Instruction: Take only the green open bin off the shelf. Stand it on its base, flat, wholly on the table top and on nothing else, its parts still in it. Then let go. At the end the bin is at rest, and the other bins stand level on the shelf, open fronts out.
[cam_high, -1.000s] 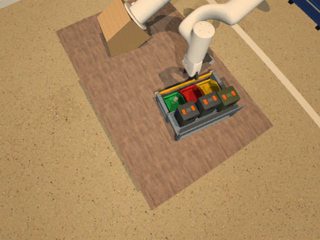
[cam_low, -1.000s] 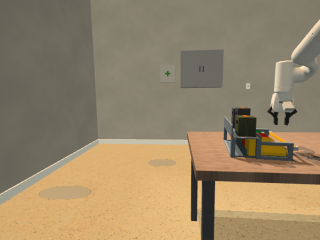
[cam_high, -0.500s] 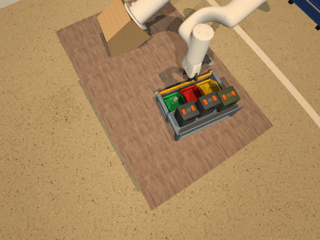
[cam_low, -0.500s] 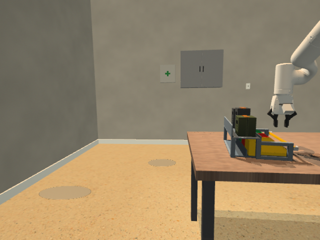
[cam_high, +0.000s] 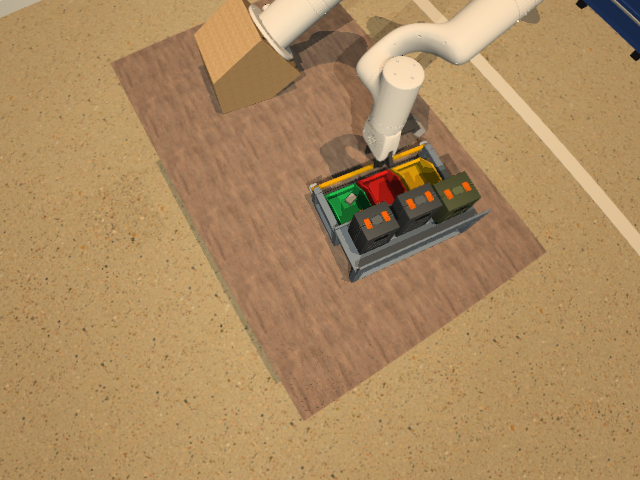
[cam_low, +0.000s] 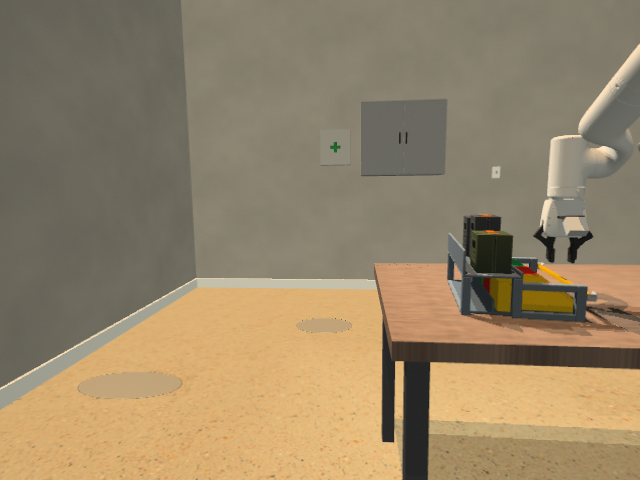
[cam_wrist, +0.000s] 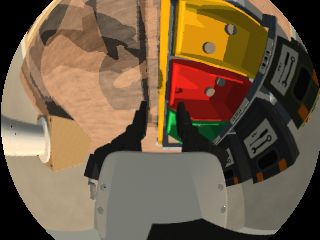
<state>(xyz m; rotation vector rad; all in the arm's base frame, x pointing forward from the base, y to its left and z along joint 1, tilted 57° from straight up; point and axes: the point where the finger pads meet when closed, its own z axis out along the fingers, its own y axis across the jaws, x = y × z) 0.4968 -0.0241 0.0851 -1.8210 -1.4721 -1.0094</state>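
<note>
My gripper is now 70 mm above the yellow rod. From my hand the other things lie so: yellow bin: 120 mm ahead, 100 mm to the left, 80 mm below; red bin: 100 mm ahead, 10 mm to the right, 80 mm below; green open bin: 90 mm ahead, 120 mm to the right, 80 mm below.
</note>
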